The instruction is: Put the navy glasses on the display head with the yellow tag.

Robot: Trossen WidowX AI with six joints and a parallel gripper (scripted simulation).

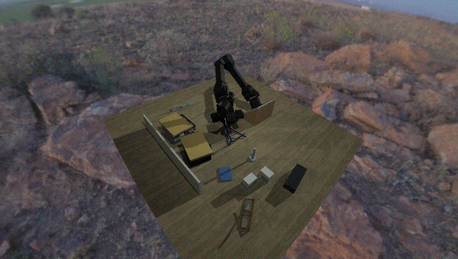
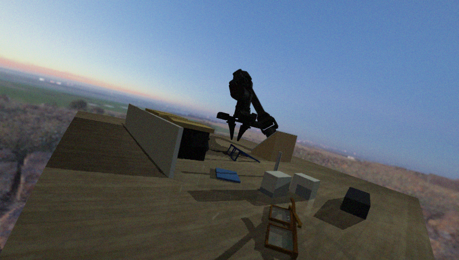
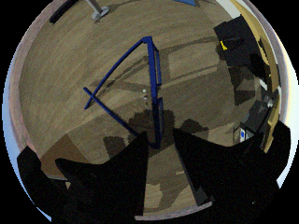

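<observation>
My gripper tip is 24 cm to the right of the grey post and 4 cm above it. Also, from my gripper tip: blue pad (19 cm ahead, 23 cm to the left, 6 cm below); then black box (7 cm behind, 48 cm to the left, 5 cm below); then long white wall (36 cm ahead, 6 cm to the right, 1 cm below).
</observation>
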